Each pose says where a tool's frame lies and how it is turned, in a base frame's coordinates. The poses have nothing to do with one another.
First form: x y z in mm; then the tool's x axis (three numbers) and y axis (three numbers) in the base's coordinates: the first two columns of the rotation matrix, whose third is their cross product.
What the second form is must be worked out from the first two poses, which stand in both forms.
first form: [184, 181, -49, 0.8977, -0.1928, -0.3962, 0.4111, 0.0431, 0.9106]
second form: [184, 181, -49, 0.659, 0.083, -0.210, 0.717]
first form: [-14, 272, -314, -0.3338, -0.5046, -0.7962, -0.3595, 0.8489, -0.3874]
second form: [-14, 272, -314, -0.266, 0.814, -0.071, 0.512]
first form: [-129, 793, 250, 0.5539, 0.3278, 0.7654, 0.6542, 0.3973, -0.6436]
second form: [-129, 793, 250, -0.536, -0.458, -0.117, 0.699]
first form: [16, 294, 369, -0.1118, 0.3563, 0.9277, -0.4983, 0.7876, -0.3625]
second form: [16, 294, 369, 0.053, -0.673, 0.322, 0.664]
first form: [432, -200, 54, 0.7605, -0.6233, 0.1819, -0.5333, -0.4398, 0.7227]
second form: [432, -200, 54, 0.847, -0.342, -0.056, 0.404]
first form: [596, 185, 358, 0.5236, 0.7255, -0.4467, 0.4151, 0.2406, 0.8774]
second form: [596, 185, 358, 0.604, 0.472, 0.123, 0.630]
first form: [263, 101, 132, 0.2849, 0.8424, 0.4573, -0.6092, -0.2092, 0.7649]
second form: [263, 101, 132, 0.510, 0.114, 0.587, 0.618]
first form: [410, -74, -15, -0.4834, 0.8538, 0.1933, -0.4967, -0.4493, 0.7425]
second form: [410, -74, -15, 0.285, 0.313, 0.802, 0.421]
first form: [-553, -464, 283, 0.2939, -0.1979, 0.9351, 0.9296, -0.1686, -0.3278]
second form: [-553, -464, 283, -0.576, -0.317, -0.502, 0.561]
